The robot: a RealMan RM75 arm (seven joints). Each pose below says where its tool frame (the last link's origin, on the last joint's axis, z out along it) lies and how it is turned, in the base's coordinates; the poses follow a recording.
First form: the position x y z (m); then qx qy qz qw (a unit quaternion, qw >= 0).
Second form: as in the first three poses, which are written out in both.
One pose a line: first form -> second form
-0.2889 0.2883 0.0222 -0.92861 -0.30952 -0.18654 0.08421 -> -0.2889 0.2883 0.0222 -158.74 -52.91 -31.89
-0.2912 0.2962 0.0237 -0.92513 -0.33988 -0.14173 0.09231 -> -0.2912 0.2962 0.0237 -157.40 -57.83 -24.11
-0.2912 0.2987 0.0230 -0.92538 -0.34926 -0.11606 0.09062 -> -0.2912 0.2987 0.0230 -157.59 -59.48 -19.77
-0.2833 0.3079 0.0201 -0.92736 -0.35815 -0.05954 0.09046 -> -0.2833 0.3079 0.0201 -157.95 -61.00 -10.14
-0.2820 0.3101 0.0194 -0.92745 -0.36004 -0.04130 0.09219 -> -0.2820 0.3101 0.0194 -157.80 -61.26 -7.03
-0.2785 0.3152 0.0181 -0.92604 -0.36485 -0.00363 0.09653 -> -0.2785 0.3152 0.0181 -157.16 -61.92 -0.62
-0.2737 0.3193 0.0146 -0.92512 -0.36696 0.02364 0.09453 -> -0.2737 0.3193 0.0146 -157.19 -62.35 4.02
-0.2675 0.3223 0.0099 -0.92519 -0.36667 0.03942 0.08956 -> -0.2675 0.3223 0.0099 -157.66 -62.48 6.72
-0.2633 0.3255 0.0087 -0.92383 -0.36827 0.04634 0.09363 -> -0.2633 0.3255 0.0087 -157.05 -62.61 7.88
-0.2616 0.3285 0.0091 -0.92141 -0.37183 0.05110 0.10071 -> -0.2616 0.3285 0.0091 -155.99 -62.95 8.65
